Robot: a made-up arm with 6 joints.
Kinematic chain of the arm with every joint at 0, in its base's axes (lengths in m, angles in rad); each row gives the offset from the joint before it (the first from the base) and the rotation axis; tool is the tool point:
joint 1: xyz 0 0 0.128 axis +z
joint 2: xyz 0 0 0 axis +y
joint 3: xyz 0 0 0.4 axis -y
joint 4: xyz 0 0 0 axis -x
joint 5: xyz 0.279 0 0 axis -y
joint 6: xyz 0 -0.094 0 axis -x
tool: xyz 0 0 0
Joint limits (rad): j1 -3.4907..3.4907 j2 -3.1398..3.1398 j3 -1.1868..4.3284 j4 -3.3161..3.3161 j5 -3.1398..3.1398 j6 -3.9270..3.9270
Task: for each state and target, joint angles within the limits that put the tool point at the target. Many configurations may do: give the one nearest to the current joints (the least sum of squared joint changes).
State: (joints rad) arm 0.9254 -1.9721 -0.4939 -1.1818 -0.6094 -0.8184
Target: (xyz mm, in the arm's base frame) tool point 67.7 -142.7 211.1
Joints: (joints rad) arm 1.6720 -1.7514 -0.9153 -0.9727 -0.6094 -0.8184
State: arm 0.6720 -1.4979 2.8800 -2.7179 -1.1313 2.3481
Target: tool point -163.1 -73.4 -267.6
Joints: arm 0.9465 -2.0770 3.5072 -2.8288 -1.1313 2.3481
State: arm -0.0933 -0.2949 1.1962 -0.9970 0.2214 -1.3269
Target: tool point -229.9 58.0 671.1
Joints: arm -0.4142 -0.8635 0.7610 -1.1379 0.2214 -1.3269
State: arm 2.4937 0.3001 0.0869 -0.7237 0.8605 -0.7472
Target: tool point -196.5 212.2 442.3
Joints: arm 2.5530 0.0194 -0.0533 -0.7715 0.8605 -0.7472
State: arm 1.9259 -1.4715 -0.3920 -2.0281 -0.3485 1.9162
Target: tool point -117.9 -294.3 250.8
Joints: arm 1.3659 -1.9857 -0.3371 -2.2029 -0.3485 1.9162
